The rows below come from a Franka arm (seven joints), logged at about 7 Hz.
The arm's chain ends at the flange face. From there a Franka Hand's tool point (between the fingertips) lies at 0.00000 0.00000 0.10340 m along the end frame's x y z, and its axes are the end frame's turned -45 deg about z.
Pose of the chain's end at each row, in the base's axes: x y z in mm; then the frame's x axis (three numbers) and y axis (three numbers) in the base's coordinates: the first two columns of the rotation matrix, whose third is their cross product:
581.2 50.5 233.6 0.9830 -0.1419 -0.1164 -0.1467 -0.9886 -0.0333
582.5 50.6 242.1 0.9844 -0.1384 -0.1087 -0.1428 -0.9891 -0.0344
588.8 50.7 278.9 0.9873 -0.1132 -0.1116 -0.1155 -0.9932 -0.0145
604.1 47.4 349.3 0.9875 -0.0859 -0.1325 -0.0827 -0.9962 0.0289
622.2 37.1 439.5 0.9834 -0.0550 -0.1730 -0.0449 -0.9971 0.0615
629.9 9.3 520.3 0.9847 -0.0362 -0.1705 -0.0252 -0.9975 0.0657
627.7 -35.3 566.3 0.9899 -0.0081 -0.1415 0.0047 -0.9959 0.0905
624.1 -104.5 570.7 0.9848 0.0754 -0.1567 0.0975 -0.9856 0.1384
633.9 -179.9 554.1 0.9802 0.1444 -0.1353 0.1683 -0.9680 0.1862
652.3 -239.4 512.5 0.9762 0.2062 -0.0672 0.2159 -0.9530 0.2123
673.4 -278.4 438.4 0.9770 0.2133 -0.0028 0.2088 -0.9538 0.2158
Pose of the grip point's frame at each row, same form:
569.8 55.7 131.0 0.7988 0.5987 -0.0588 0.5914 -0.7994 -0.1059
571.9 55.7 139.4 0.7971 0.6015 -0.0525 0.5951 -0.7973 -0.1012
577.5 53.5 176.2 0.7798 0.6223 -0.0687 0.6165 -0.7823 -0.0892
590.2 45.6 246.8 0.7567 0.6437 -0.1141 0.6398 -0.7652 -0.0733
604.0 31.6 337.9 0.7271 0.6662 -0.1658 0.6636 -0.7439 -0.0788
612.1 3.1 418.6 0.7141 0.6797 -0.1670 0.6785 -0.7309 -0.0741
613.1 -44.6 464.4 0.6966 0.6985 -0.1640 0.7033 -0.7099 -0.0361
609.2 -120.2 469.6 0.6274 0.7502 -0.2087 0.7653 -0.6436 -0.0129
623.1 -201.1 453.5 0.5741 0.7866 -0.2273 0.8121 -0.5824 0.0360
650.2 -262.3 411.7 0.5376 0.8197 -0.1976 0.8429 -0.5281 0.1026
677.9 -300.3 337.4 0.5432 0.8253 -0.1546 0.8385 -0.5236 0.1506

